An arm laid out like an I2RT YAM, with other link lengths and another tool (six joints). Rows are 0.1 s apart.
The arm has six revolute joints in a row. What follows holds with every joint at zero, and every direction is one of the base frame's. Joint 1 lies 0.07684 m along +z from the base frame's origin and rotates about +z. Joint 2 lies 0.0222 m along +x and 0.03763 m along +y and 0.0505 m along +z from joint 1 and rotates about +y. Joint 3 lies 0.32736 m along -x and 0.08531 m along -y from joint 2 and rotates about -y. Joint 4 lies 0.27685 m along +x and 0.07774 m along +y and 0.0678 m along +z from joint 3 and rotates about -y. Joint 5 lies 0.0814 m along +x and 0.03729 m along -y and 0.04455 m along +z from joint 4 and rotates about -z. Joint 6 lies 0.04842 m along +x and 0.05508 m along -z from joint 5 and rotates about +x. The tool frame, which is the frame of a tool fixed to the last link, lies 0.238 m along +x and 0.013 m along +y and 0.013 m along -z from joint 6; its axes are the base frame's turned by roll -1.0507, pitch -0.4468 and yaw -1.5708 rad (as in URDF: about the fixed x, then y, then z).
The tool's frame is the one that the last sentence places.
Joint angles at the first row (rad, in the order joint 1, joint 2, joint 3, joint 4, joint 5, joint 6):
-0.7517, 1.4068, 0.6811, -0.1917, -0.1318, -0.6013
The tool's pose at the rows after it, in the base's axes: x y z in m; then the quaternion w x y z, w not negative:
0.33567 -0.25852 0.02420 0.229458 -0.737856 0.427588 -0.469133
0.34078 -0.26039 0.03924 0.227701 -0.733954 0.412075 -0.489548
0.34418 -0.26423 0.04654 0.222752 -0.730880 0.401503 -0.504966
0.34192 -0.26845 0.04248 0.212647 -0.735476 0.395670 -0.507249
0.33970 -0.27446 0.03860 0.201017 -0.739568 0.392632 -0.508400
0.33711 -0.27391 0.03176 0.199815 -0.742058 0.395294 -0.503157
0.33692 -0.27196 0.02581 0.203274 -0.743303 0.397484 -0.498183
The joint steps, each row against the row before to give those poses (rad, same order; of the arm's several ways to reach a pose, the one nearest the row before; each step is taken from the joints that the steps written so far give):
0.0016, -0.0399, -0.0077, 0.0046, -0.0215, -0.0077
0.0000, -0.0398, -0.0137, 0.0244, -0.0078, -0.0046
0.0000, -0.0186, -0.0184, 0.0384, 0.0015, -0.0030
0.0000, 0.0030, -0.0200, 0.0321, 0.0154, -0.0169
0.0000, 0.0092, -0.0123, 0.0276, 0.0199, -0.0138
0.0000, 0.0108, -0.0077, 0.0063, 0.0046, -0.0031
0.0000, 0.0138, -0.0030, 0.0046, -0.0045, 0.0000

